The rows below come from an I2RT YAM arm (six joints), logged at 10 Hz.
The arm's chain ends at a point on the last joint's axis. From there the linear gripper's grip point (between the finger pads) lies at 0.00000 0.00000 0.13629 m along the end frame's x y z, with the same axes.
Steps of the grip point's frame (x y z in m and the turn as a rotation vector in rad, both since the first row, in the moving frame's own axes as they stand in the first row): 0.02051 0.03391 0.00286 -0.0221 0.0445 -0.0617; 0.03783 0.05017 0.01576 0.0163 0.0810 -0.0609; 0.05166 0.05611 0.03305 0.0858 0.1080 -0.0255; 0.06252 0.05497 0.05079 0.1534 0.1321 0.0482; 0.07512 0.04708 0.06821 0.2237 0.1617 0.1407; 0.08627 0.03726 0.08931 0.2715 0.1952 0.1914; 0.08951 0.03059 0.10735 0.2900 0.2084 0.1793; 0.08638 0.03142 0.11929 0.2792 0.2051 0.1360
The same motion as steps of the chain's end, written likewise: 0.01436 0.03109 0.00303 -0.0221 0.0445 -0.0617; 0.02688 0.05272 0.01622 0.0163 0.0810 -0.0609; 0.03714 0.06795 0.03434 0.0858 0.1080 -0.0255; 0.04414 0.07529 0.05357 0.1534 0.1321 0.0482; 0.05131 0.07554 0.07336 0.2237 0.1617 0.1407; 0.05682 0.07084 0.09684 0.2715 0.1952 0.1914; 0.05836 0.06656 0.11593 0.2900 0.2084 0.1793; 0.05651 0.06672 0.12737 0.2792 0.2051 0.1360
